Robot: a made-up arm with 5 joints.
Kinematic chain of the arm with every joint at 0, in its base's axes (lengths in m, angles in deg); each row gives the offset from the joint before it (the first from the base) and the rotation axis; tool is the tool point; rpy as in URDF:
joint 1: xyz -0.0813 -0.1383 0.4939 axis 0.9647 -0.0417 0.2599
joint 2: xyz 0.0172 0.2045 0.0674 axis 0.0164 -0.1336 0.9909
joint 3: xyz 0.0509 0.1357 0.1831 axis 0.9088 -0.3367 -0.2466
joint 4: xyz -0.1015 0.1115 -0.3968 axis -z
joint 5: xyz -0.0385 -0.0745 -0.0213 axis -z
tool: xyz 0.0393 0.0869 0.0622 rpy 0 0 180
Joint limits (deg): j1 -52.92..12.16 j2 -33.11..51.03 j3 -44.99..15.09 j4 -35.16..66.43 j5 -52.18..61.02
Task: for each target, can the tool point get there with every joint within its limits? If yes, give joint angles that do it. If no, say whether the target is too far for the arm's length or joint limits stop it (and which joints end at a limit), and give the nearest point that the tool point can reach.
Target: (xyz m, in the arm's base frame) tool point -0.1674 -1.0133 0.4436
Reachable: no: joint limits stop it (at a limit: joint 1, joint 2, joint 3, joint 5) | nearest point -0.1850 -0.1439 0.4063 | short by 0.870 m
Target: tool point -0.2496 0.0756 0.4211
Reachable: yes | joints 6.81 23.52 -27.57 -11.92 -35.77
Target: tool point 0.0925 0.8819 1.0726
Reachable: no: too far | nearest point -0.0115 0.4755 0.5592 | short by 0.663 m
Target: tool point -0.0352 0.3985 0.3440
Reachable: yes | joints -7.28 -9.04 10.32 34.44 -22.92
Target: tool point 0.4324 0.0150 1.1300
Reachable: no: joint limits stop it (at a limit: joint 1, joint 2, joint 3, joint 4, joint 5) | nearest point 0.1286 0.3073 0.4975 | short by 0.760 m
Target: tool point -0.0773 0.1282 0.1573
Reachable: yes | joints -38.24 -25.93 -20.48 32.76 -35.83
